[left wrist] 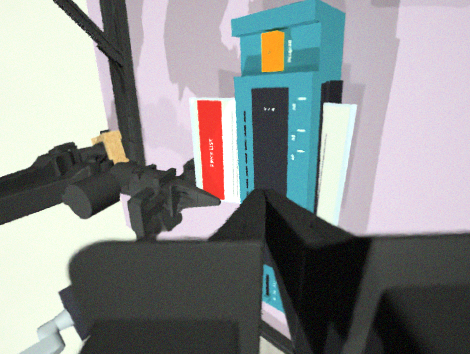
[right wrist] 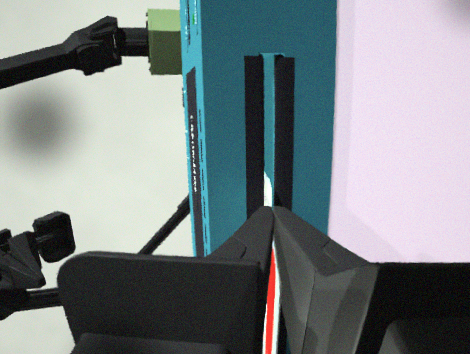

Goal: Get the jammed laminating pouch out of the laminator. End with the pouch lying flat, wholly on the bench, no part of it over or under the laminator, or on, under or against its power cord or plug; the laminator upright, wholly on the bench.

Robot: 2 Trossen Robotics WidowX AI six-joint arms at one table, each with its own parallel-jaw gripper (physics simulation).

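Seen in the pictures: left gripper, fingertip midpoint: (left wrist: pixel 261 199) (right wrist: pixel 42 282); right gripper, fingertip midpoint: (left wrist: pixel 220 201) (right wrist: pixel 271 217); left arm's base, origin of the base link: (right wrist: pixel 148 41); right arm's base, origin of the base link: (left wrist: pixel 102 154).
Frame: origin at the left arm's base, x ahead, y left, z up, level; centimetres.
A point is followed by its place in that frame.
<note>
The teal laminator (left wrist: pixel 303 186) @[x 49.0, y 8.5, z -2.3 cm] (right wrist: pixel 312 125) @[x 49.9, y 21.5, z -8.6 cm] stands upright on the bench, its orange release button (left wrist: pixel 273 51) @[x 60.7, y 0.4, z -2.4 cm] at the far end. The pouch (left wrist: pixel 210 150) @[x 61.8, y 16.8, z -3.4 cm] (right wrist: pixel 270 305) @[x 58.8, y 20.7, z -3.4 cm] passes through it: a part with a red PRICE LIST band sticks out on the left in the left wrist view, and a pale part on the right. My left gripper (left wrist: pixel 261 199) @[x 49.0, y 0.5, z 13.0 cm] is shut and empty above the laminator, hiding its near part. My right gripper (left wrist: pixel 220 201) @[x 56.0, y 22.6, z -3.8 cm] (right wrist: pixel 271 217) @[x 56.0, y 22.6, z -3.8 cm] is shut on the pouch at the edge of the red-banded part, close to the slot. The cord and plug cannot be made out.
The pale lilac bench (left wrist: pixel 430 150) @[x 43.5, y -0.7, z -10.3 cm] (right wrist: pixel 400 125) @[x 53.5, y 24.8, z -10.3 cm] lies around the laminator. The right arm reaches in from the left in the left wrist view, beside a dark post (left wrist: pixel 122 75) @[x 92.7, y 26.8, z -7.6 cm]. A green block (right wrist: pixel 165 42) @[x 5.0, y 2.5, z -3.1 cm] on a black bar shows at the upper left of the right wrist view.
</note>
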